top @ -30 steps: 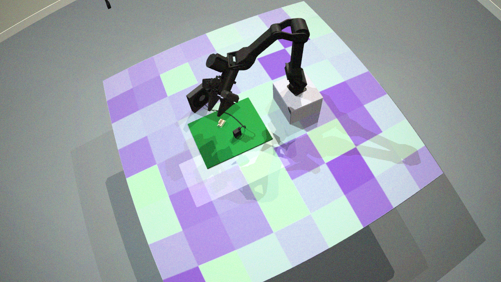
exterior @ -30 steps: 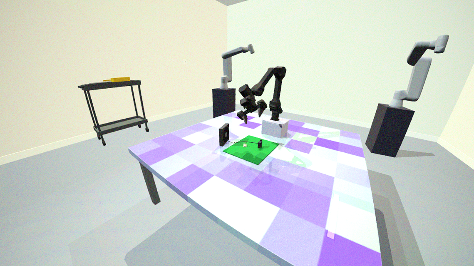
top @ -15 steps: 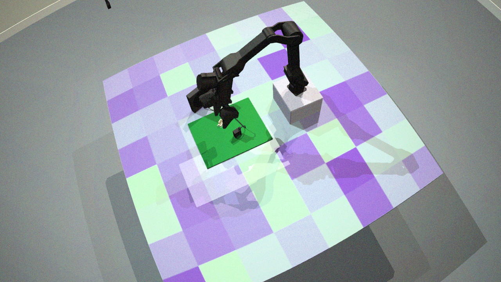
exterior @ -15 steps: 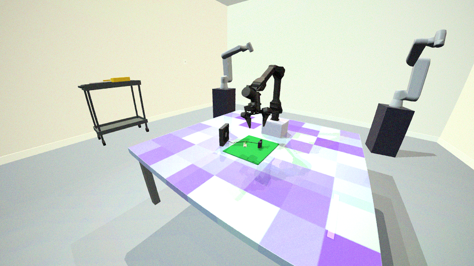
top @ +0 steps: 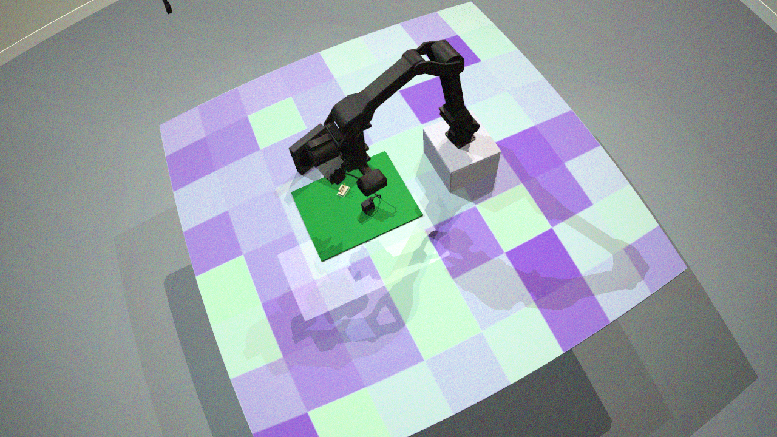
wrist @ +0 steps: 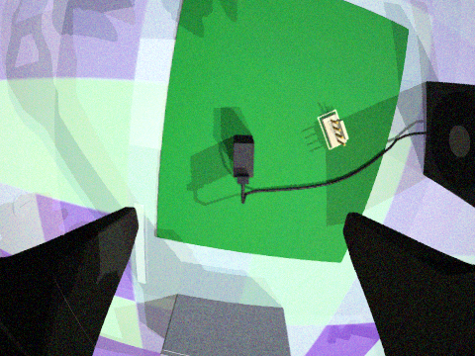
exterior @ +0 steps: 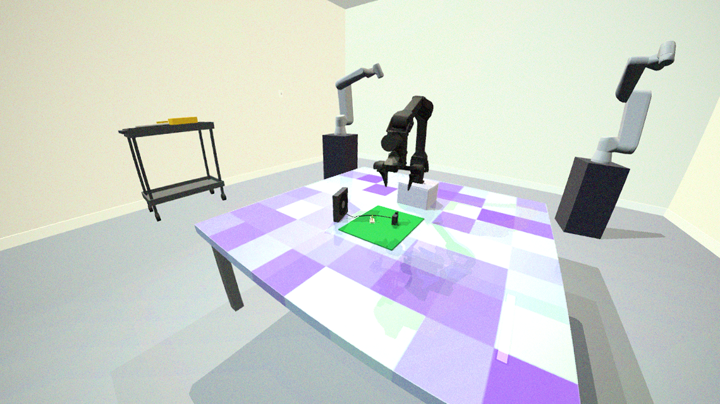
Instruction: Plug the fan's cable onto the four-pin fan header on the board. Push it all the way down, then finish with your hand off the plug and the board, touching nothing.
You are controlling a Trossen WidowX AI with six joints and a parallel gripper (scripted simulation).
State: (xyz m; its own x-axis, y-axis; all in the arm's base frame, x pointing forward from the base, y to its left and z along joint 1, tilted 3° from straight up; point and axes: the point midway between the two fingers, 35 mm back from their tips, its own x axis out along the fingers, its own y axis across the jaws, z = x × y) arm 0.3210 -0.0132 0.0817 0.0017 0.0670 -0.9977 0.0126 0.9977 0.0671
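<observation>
Now: gripper tip 10 mm past the black fan plug and 140 mm above it. From my gripper tip the other things lie so: green board 10 mm ahead, 40 mm to the right, 180 mm below; then black fan 30 mm ahead, 230 mm to the right, 100 mm below; then white fan header 20 mm ahead, 90 mm to the right, 160 mm below.
</observation>
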